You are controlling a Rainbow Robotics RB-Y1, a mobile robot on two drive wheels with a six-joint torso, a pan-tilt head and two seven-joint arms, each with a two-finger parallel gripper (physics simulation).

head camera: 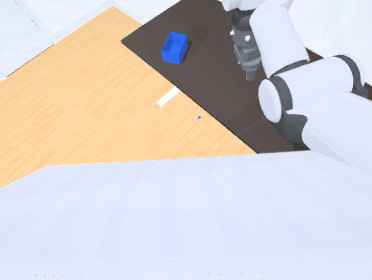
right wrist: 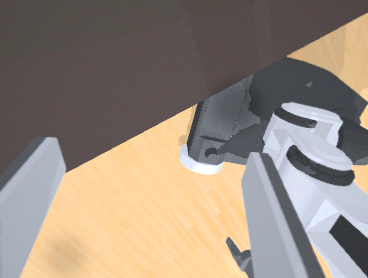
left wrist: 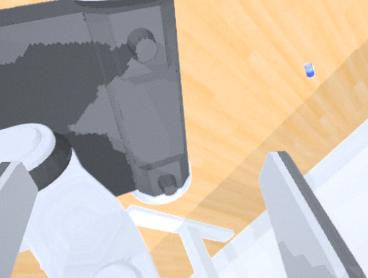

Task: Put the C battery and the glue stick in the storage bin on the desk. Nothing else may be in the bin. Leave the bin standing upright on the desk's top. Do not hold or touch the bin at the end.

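Frame: origin at the robot's base, x left, y down, z back, level; centimetres.
Where they show: left gripper, fingertip midpoint: (right wrist: 242,238) (left wrist: 150,170); right gripper, fingertip midpoint: (head camera: 245,70) (right wrist: 154,160).
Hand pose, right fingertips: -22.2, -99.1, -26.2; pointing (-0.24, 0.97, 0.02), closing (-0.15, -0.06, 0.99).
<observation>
Things, the pixels of their top centre, and the offset from my right fingertips, as dx, dy, dz. Level surfaces: height alone.
- blue storage bin, middle of its top: (head camera: 174,42) +27.1, +19.6, -42.6
- dark desk, its level: dy +27.1
- small blue-and-white cylinder, middle of its top: (left wrist: 312,72) (head camera: 198,117) +11.8, +96.4, -32.6
- wooden floor, its level: dy +99.1
The blue storage bin (head camera: 174,48) stands upright on the dark desk (head camera: 215,90) (right wrist: 100,80), near its left end in the head view; bare blue shows inside it. A small blue-and-white cylinder (head camera: 198,118) (left wrist: 310,70) lies on the floor beside the desk; too small to tell whether it is the C battery or the glue stick. The other item does not show. My right gripper (head camera: 250,78) (right wrist: 154,160) is open and empty, above the desk and to the right of the bin in the head view. My left gripper (left wrist: 150,170) is open and empty; it does not show in the head view.
A white desk foot (head camera: 168,97) (left wrist: 180,223) rests on the wooden floor (head camera: 90,100) (left wrist: 225,65) (right wrist: 125,210). My dark wheeled base (left wrist: 150,115) (right wrist: 215,120) shows in both wrist views, partly under the desk's edge in the right wrist view. White walls stand behind the desk.
</observation>
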